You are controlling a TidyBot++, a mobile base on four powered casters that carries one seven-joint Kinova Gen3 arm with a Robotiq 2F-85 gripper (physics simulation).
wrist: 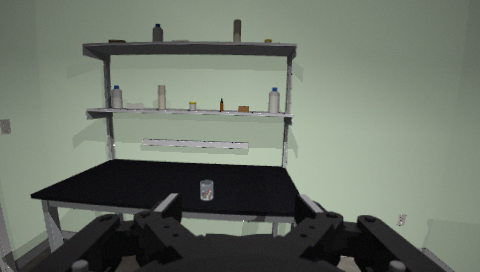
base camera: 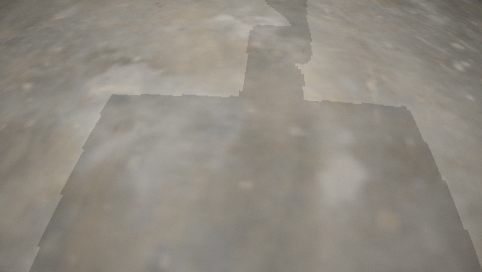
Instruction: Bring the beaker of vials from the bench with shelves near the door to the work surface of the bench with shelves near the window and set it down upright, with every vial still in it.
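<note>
A clear glass beaker with small vials in it, some with reddish parts, stands upright on the black top of a bench with shelves, near its front edge, in the wrist view. The vials are too small to count. My gripper is open, its two fingers wide apart at the bottom of the wrist view. The beaker is well beyond the fingers, a little left of the middle between them, and does not touch them. The beaker and the gripper do not show in the base camera view.
Two shelves above the bench hold bottles, jars and small boxes. A pale rail is on the wall below them. The bench's front left leg stands on the floor. Shadows of the robot lie on the grey floor.
</note>
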